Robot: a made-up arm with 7 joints.
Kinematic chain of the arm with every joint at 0, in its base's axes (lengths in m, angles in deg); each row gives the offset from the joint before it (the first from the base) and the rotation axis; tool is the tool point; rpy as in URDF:
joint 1: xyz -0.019 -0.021 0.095 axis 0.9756 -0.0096 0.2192
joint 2: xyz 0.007 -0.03 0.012 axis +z
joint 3: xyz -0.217 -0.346 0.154 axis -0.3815 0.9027 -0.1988
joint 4: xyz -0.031 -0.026 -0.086 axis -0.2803 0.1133 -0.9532
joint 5: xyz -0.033 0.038 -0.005 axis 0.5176 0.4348 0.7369
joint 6: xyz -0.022 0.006 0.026 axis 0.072 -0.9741 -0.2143
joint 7: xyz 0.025 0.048 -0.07 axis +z
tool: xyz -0.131 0.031 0.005 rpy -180 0 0
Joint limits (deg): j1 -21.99..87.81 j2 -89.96..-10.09 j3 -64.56..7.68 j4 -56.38..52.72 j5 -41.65..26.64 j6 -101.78..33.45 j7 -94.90..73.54
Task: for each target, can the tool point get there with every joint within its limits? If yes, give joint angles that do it. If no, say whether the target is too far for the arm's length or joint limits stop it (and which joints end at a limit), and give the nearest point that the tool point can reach.
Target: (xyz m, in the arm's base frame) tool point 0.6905 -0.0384 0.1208
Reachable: no: joint limits stop it (at a limit: joint 1, joint 2, joint 3, joint 4, joint 5, joint 7) | nearest point 0.0500 -0.1671 -0.1130 | short by 0.694 m
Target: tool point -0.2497 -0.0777 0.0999
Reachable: yes | joints 42.57 -36.88 -10.79 37.97 -26.75 -52.68 -34.39
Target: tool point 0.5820 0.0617 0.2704
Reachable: no: joint limits stop it (at a limit: joint 1, joint 2, joint 3, joint 6, joint 7) | nearest point -0.0681 0.1453 0.1817 | short by 0.661 m
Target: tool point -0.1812 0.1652 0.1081
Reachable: yes | joints -3.69 -78.41 -29.94 20.20 -25.09 -29.96 -29.12
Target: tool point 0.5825 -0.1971 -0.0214
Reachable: no: joint limits stop it (at a limit: joint 2, joint 3, joint 4, joint 5) | nearest point 0.0584 -0.1913 -0.1381 | short by 0.537 m
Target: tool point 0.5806 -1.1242 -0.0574
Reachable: no: too far | nearest point -0.0193 -0.4357 -0.0136 | short by 0.914 m
